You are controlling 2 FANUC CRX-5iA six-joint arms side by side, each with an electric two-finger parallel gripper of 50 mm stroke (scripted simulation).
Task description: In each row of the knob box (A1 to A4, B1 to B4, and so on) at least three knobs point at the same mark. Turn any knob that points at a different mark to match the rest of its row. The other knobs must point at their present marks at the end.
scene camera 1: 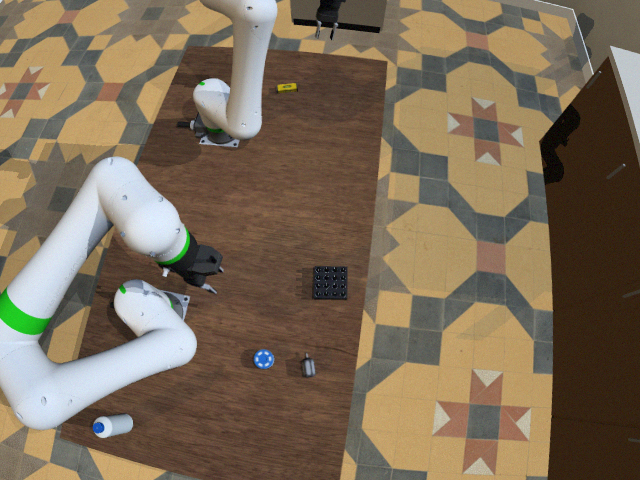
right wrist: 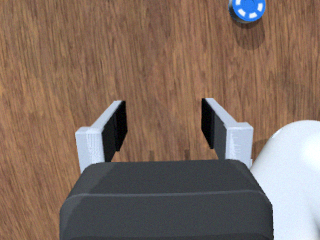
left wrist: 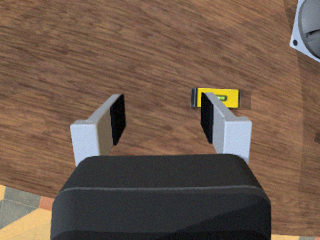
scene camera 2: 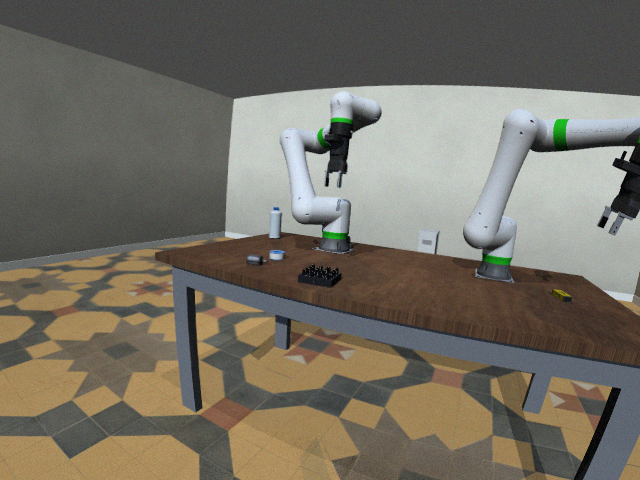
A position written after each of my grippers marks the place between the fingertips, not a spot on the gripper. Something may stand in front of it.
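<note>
Here is my left gripper (left wrist: 162, 109), and here is my right gripper (right wrist: 163, 115). I can also see a white bottle (scene camera 1: 105, 426), though in the left wrist view the bottle is out of frame, and in the right wrist view it is out of frame too.
</note>
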